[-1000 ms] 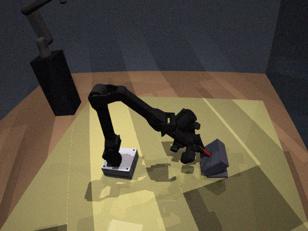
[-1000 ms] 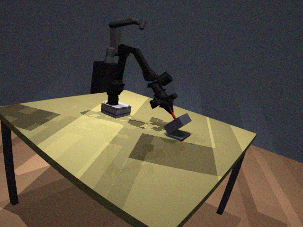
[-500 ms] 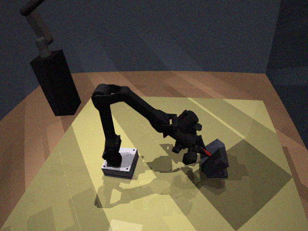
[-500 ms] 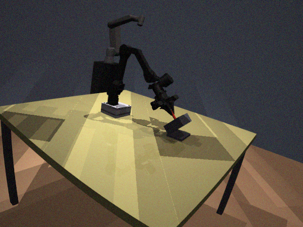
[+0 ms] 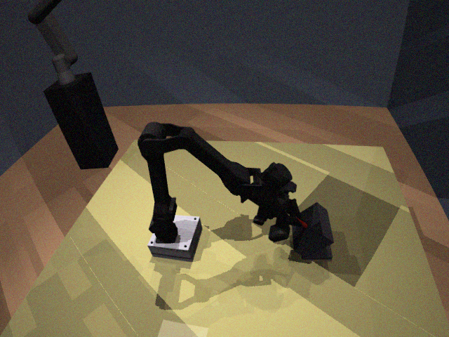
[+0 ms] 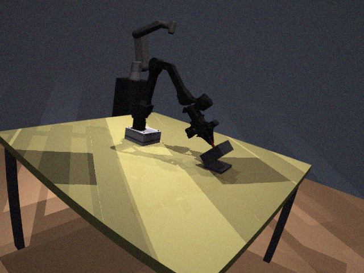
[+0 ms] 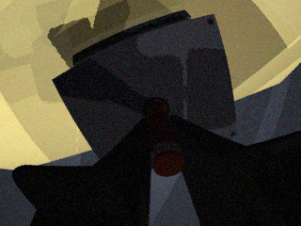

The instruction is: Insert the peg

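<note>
Right now my gripper tip is 30 mm short of the sloped panel and 30 mm above it. From my gripper tip the other things lie so: red peg 10 mm behind, 10 mm above.
</note>
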